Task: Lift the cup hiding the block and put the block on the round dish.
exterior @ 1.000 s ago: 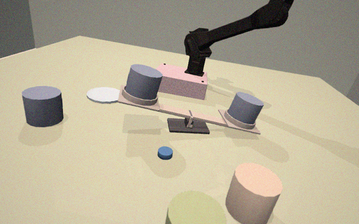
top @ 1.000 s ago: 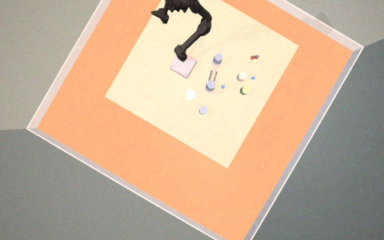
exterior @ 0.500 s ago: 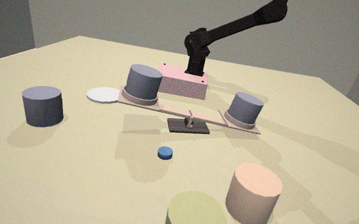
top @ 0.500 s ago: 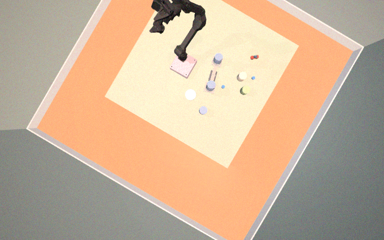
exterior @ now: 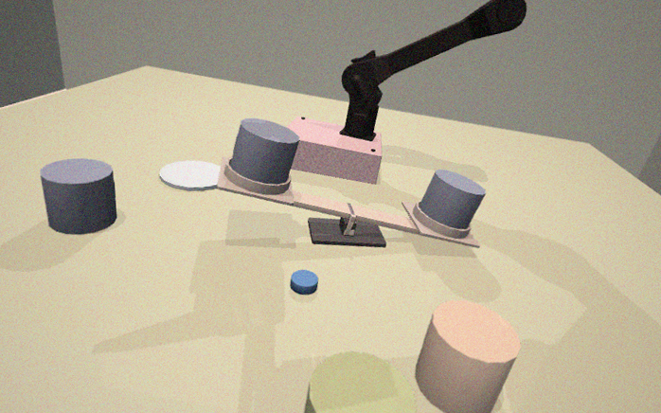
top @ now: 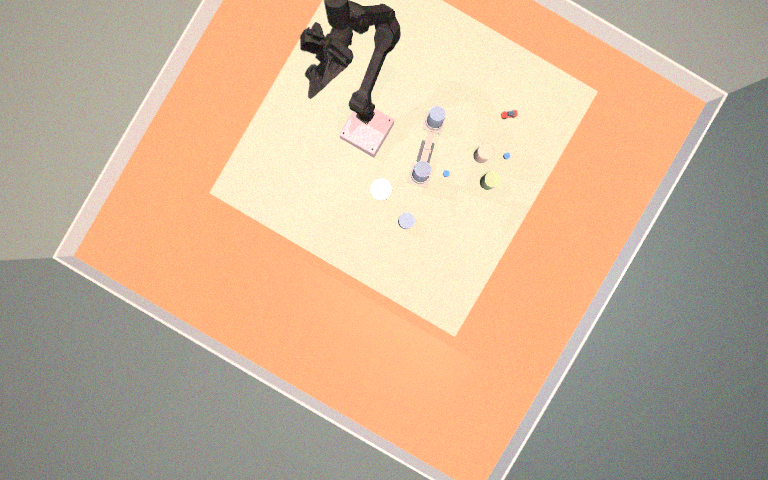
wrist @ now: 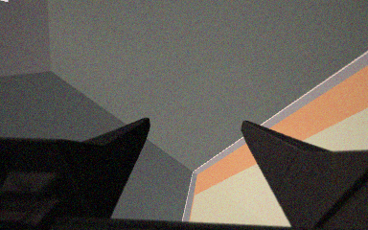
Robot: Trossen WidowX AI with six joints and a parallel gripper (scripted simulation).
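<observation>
The grey block is 50 cm below my gripper tip, 35 cm to the left of it and 24 cm ahead of it. The rest, counted from my gripper tip: green cylinder (61 cm ahead, 50 cm below, 30 cm to the left); peach cylinder (50 cm below, 49 cm ahead, 35 cm to the left); round white dish (53 cm below, 23 cm ahead, 3 cm to the right).
</observation>
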